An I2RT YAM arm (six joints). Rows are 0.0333 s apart.
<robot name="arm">
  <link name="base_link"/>
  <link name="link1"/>
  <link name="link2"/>
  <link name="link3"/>
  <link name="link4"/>
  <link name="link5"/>
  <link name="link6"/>
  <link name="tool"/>
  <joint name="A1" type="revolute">
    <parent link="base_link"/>
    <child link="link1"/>
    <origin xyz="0 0 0.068"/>
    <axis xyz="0 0 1"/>
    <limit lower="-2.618" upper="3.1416"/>
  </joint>
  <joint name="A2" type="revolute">
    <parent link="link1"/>
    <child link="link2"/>
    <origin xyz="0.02 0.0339 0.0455"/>
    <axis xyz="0 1 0"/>
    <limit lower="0" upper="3.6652"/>
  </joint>
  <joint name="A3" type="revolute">
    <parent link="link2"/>
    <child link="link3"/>
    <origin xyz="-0.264 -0.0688 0"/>
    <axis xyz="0 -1 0"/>
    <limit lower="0" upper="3.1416"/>
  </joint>
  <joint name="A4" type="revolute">
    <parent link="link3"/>
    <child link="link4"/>
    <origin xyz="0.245 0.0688 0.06"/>
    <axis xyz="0 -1 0"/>
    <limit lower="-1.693" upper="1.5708"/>
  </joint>
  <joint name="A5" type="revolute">
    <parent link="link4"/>
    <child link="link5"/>
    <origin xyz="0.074 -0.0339 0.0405"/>
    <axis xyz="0 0 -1"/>
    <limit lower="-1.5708" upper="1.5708"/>
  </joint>
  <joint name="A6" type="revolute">
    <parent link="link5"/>
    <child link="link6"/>
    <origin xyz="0.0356 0 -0.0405"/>
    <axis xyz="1 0 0"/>
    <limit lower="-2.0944" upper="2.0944"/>
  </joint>
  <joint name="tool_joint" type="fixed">
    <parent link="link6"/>
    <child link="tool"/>
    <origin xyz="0 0 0" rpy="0 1.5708 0"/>
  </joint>
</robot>
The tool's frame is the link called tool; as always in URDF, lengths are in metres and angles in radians.
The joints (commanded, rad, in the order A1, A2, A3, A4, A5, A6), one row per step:
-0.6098 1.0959 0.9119 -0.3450 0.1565 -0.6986
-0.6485 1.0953 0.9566 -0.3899 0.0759 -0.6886
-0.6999 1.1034 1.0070 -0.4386 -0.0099 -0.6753
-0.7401 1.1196 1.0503 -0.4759 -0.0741 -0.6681
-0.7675 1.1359 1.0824 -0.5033 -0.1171 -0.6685
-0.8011 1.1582 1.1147 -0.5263 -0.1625 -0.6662
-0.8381 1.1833 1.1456 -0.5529 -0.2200 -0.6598
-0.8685 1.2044 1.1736 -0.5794 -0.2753 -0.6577
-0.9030 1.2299 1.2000 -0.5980 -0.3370 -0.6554
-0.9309 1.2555 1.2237 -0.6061 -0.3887 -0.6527
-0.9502 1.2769 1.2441 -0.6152 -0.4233 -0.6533
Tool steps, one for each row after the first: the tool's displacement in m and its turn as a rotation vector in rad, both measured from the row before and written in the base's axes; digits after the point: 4 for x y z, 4 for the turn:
-0.0046 -0.0048 0.0112 0.0389 -0.0302 0.0259
-0.0057 -0.0076 0.0109 0.0467 -0.0297 0.0158
-0.0034 -0.0071 0.0077 0.0364 -0.0179 0.0112
-0.0018 -0.0055 0.0048 0.0241 -0.0067 0.0094
-0.0019 -0.0077 0.0038 0.0279 -0.0091 0.0036
-0.0024 -0.0084 0.0023 0.0412 -0.0119 0.0077
-0.0022 -0.0066 0.0023 0.0368 -0.0116 0.0141
-0.0023 -0.0083 0.0014 0.0380 -0.0175 0.0145
-0.0011 -0.0080 0.0012 0.0285 -0.0192 0.0123
-0.0006 -0.0062 0.0009 0.0199 -0.0106 0.0087

